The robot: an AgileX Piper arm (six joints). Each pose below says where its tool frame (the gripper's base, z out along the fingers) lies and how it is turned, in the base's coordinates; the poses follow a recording.
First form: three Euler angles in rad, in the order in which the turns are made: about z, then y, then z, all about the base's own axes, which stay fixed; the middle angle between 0 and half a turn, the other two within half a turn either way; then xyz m.
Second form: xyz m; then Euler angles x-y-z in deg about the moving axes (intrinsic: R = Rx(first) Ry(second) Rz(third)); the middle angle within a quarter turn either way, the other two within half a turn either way. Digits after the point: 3 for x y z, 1 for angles.
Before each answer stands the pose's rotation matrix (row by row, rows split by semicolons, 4 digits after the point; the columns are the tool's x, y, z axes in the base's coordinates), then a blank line. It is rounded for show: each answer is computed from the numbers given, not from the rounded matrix.
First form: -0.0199 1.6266 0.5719 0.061 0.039 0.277
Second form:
-0.0361 -0.5421 0.8396; -0.0469 0.8401 0.5404; -0.9982 -0.0199 -0.0558

0.061 0.039 0.277 -95.9 57.1 93.8
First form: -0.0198 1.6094 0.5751 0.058 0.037 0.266
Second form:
-0.0216 -0.5445 0.8385; -0.0376 0.8386 0.5435; -0.9991 -0.0198 -0.0386

0.058 0.037 0.266 -94.1 57.0 92.3
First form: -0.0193 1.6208 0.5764 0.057 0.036 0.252
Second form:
-0.0314 -0.5457 0.8374; -0.0434 0.8377 0.5443; -0.9986 -0.0193 -0.0500

0.057 0.036 0.252 -95.2 56.9 93.3
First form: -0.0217 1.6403 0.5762 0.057 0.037 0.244
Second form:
-0.0464 -0.5460 0.8365; -0.0560 0.8375 0.5435; -0.9974 -0.0216 -0.0694

0.057 0.037 0.244 -97.3 56.8 94.9
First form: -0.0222 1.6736 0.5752 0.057 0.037 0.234
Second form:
-0.0740 -0.5458 0.8347; -0.0744 0.8376 0.5411; -0.9945 -0.0221 -0.1026

0.057 0.037 0.234 -100.7 56.6 97.7
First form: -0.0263 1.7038 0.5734 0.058 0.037 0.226
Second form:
-0.0971 -0.5452 0.8326; -0.0940 0.8379 0.5377; -0.9908 -0.0261 -0.1326

0.058 0.037 0.226 -103.9 56.4 100.1
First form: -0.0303 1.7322 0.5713 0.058 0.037 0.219
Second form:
-0.1187 -0.5446 0.8303; -0.1123 0.8382 0.5337; -0.9865 -0.0299 -0.1607

0.058 0.037 0.219 -106.8 56.1 102.3
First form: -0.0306 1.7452 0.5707 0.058 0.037 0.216
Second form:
-0.1294 -0.5444 0.8288; -0.1194 0.8383 0.5320; -0.9844 -0.0301 -0.1735

0.058 0.037 0.216 -108.1 56.0 103.4
